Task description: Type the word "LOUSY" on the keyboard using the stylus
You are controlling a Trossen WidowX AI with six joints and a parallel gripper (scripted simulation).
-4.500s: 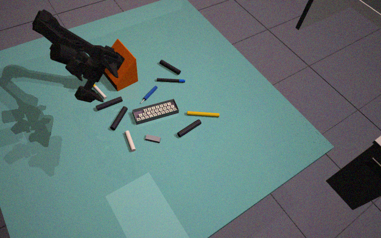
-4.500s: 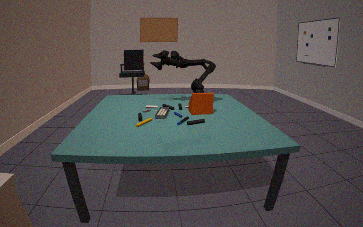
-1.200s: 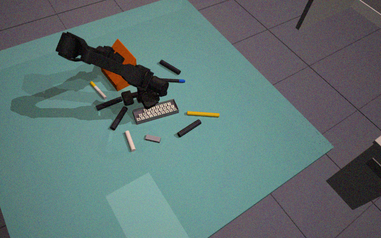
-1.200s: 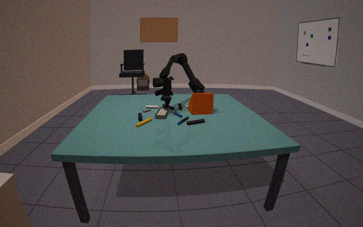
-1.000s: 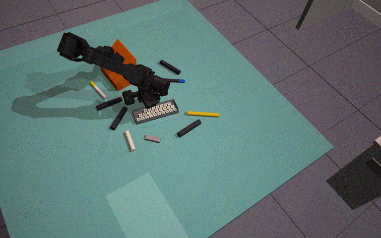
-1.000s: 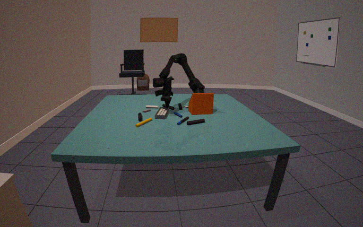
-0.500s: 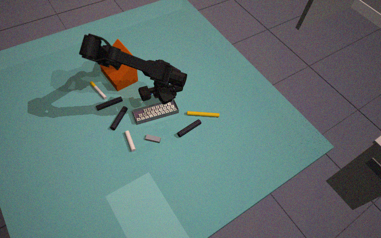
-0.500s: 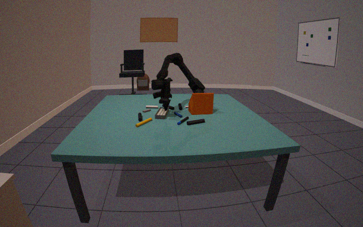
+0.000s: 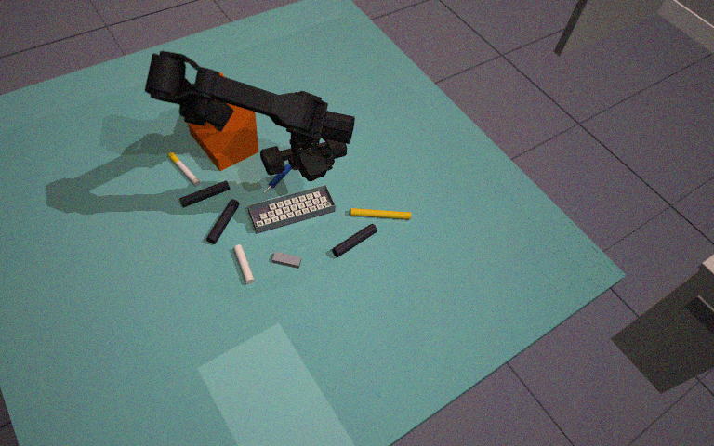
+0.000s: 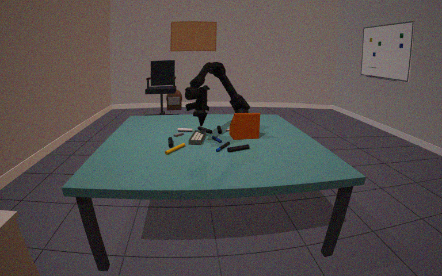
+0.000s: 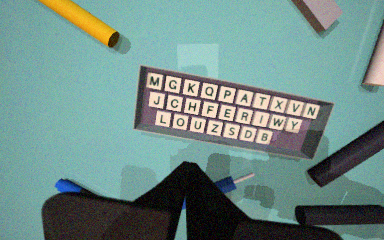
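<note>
My gripper tip is 8 cm past the stylus, 3 cm to the left of it and 8 cm above it. Also, from my gripper tip: grey block (11 cm ahead, 15 cm to the right, 9 cm below); blue-tipped pen (7 cm behind, 15 cm to the left, 8 cm below); yellow cylinder (16 cm ahead, 11 cm to the left, 8 cm below).
</note>
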